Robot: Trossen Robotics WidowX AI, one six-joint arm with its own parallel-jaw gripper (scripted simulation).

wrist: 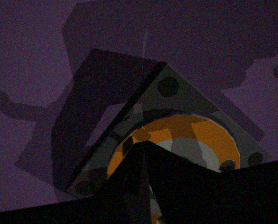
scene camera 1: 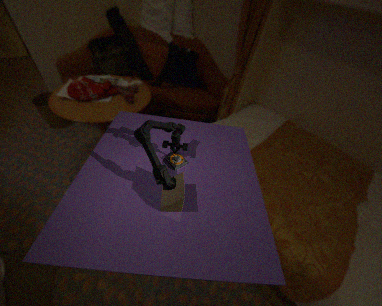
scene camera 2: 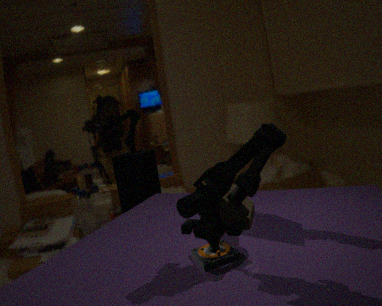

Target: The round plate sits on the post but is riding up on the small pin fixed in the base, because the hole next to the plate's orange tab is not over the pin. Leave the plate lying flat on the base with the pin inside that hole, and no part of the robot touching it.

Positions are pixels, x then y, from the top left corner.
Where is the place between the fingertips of my gripper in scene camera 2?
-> At 215, 251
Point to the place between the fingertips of my gripper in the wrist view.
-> At 142, 148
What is my gripper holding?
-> Nothing.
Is my gripper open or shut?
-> Shut.
